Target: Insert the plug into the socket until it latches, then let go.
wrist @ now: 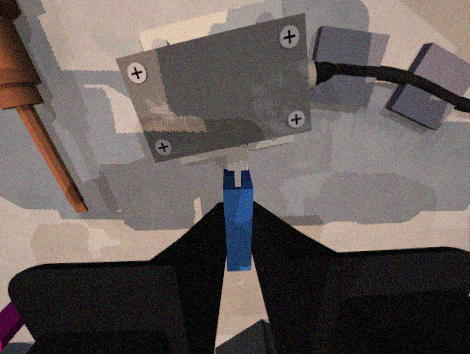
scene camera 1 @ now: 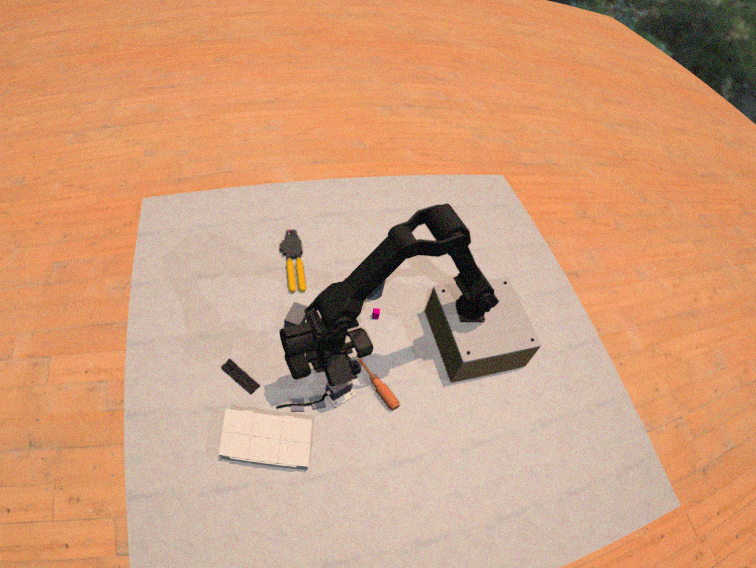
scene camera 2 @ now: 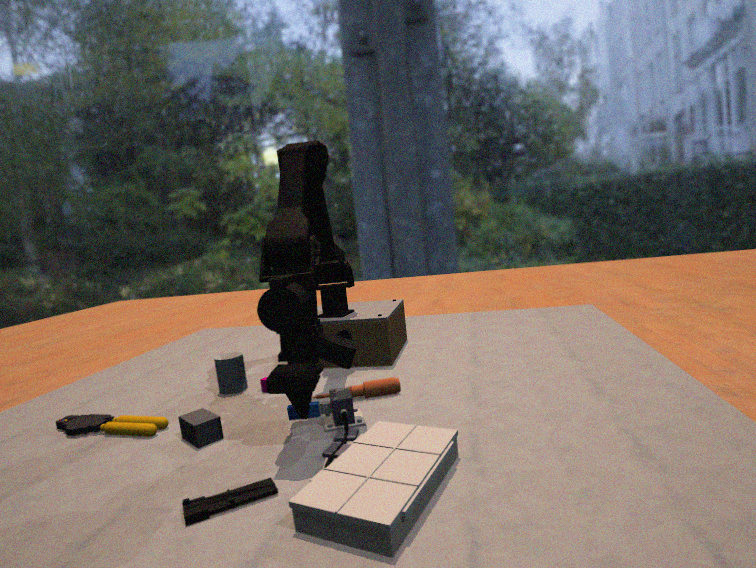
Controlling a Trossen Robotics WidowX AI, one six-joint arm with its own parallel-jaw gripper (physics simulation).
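Places are measured from the arm's base along level axes (x right, y ahead, z up), in centimetres.
Where they show: gripper, fingertip midpoint: point(wrist: 236, 209) point(scene camera 2: 304, 416); arm's base, origin of the base link: point(scene camera 1: 470, 311) point(scene camera 2: 336, 314).
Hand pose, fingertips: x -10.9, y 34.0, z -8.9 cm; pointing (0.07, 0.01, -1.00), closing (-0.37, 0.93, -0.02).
Note:
Things, the pixels of their top centre, and the offset from my fingertips. "pt": a spot on its surface instead.
- plug, middle of its top: point(wrist: 238, 217) point(scene camera 2: 309, 403) dy -0.3, dx -0.9, dz +2.0 cm
- socket, middle of its top: point(wrist: 234, 94) point(scene camera 2: 340, 394) point(scene camera 1: 338, 383) dy -2.2, dx -5.4, dz +3.0 cm
- orange screwdriver, middle of its top: point(scene camera 2: 355, 383) point(scene camera 1: 377, 380) dy -11.5, dx -3.4, dz +1.2 cm
- black cable, surface spot: point(wrist: 385, 73) point(scene camera 1: 310, 403) pt dy +3.9, dx -8.5, dz -0.9 cm
- white tiled block, middle of its top: point(scene camera 2: 382, 461) point(scene camera 1: 265, 437) dy +13.6, dx -18.3, dz +2.0 cm
- black bar, middle of its top: point(scene camera 2: 229, 491) point(scene camera 1: 239, 374) dy +20.2, dx -2.3, dz +0.1 cm
- dark cube, middle of its top: point(scene camera 2: 198, 416) point(scene camera 1: 296, 313) dy +7.1, dx +14.1, dz +2.0 cm
- cylinder, middle of its top: point(scene camera 2: 228, 355) dy -12.5, dx +24.3, dz +5.5 cm
- magenta cube, middle of its top: point(scene camera 2: 265, 378) point(scene camera 1: 376, 310) dy -12.8, dx +16.2, dz +1.0 cm
- pliers, surface spot: point(scene camera 1: 292, 262) pt dy +8.8, dx +31.9, dz +0.4 cm
The plug point(scene camera 2: 313, 409) point(wrist: 238, 225) has a blue body and a clear front end. My gripper point(scene camera 2: 301, 412) point(wrist: 236, 209) is shut on the blue body, low over the mat. The socket point(scene camera 1: 339, 389) point(scene camera 2: 341, 405) point(wrist: 220, 85) is a grey housing with screws on top, on a pale base. In the wrist view the plug's clear end meets the housing's near edge, and its foremost part is hidden under that edge. The housing looks turned a little relative to the plug. How deep the plug sits, and whether it is latched, I cannot tell. In scene camera 1 the arm hides the plug.
An orange screwdriver point(scene camera 1: 385, 392) point(scene camera 2: 378, 387) point(wrist: 17, 70) lies beside the socket. A black cable point(scene camera 1: 299, 404) point(wrist: 385, 73) leaves its side. A white tiled block point(scene camera 1: 265, 437) point(scene camera 2: 378, 470), black bar point(scene camera 1: 240, 375) point(scene camera 2: 229, 500), dark cube point(scene camera 2: 200, 427), cylinder point(scene camera 2: 230, 373), magenta cube point(scene camera 1: 375, 313) and pliers point(scene camera 1: 292, 262) stand around.

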